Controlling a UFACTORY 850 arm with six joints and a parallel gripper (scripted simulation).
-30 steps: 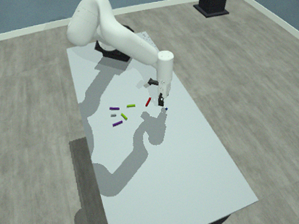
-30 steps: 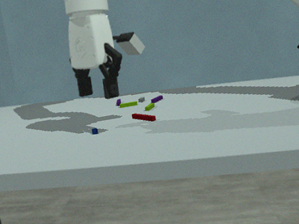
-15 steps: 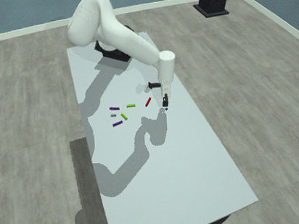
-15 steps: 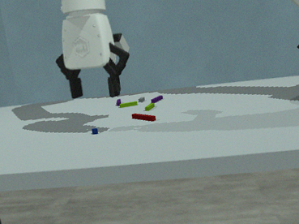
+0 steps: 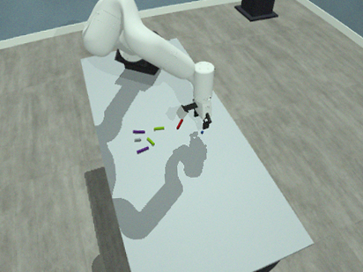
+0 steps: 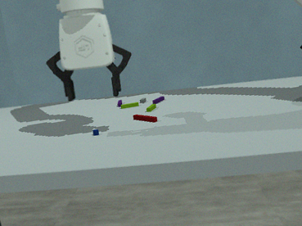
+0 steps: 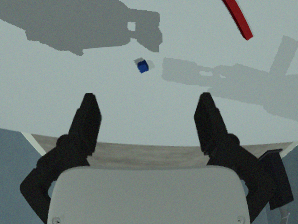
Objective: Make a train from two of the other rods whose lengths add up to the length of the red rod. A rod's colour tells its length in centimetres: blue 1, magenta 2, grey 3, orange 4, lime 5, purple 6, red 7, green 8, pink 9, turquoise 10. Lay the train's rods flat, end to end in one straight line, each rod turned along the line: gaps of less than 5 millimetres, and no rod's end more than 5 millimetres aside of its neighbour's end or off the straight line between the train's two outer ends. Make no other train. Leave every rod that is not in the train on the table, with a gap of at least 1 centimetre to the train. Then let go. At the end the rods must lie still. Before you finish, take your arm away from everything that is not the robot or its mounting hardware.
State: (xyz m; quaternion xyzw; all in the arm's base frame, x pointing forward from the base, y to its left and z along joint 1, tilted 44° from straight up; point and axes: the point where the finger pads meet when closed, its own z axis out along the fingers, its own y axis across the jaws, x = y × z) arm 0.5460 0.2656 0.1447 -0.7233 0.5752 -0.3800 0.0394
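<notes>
My hand is 8 cm above the blue rod, 1 cm to the right of it and 1 cm short of it. Also, from my hand: red rod: 9 cm behind, 8 cm to the right, 8 cm below; grey rod: 31 cm to the right, 8 cm below, 6 cm behind.
</notes>
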